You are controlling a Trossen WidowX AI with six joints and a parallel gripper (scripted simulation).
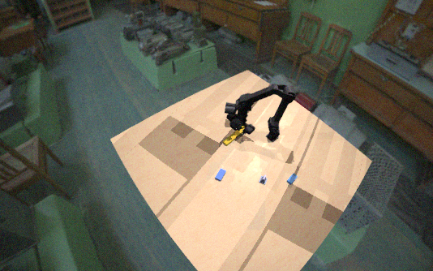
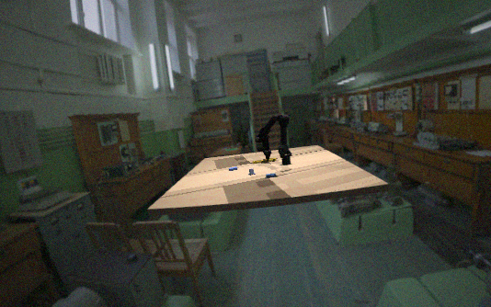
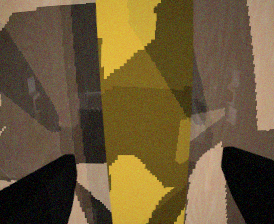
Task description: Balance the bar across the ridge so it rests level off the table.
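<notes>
My gripper tip is now 3 cm short of the bar. Round my gripper tip: ridge 33 cm to the left, 13 cm ahead, 3 cm above.
</notes>
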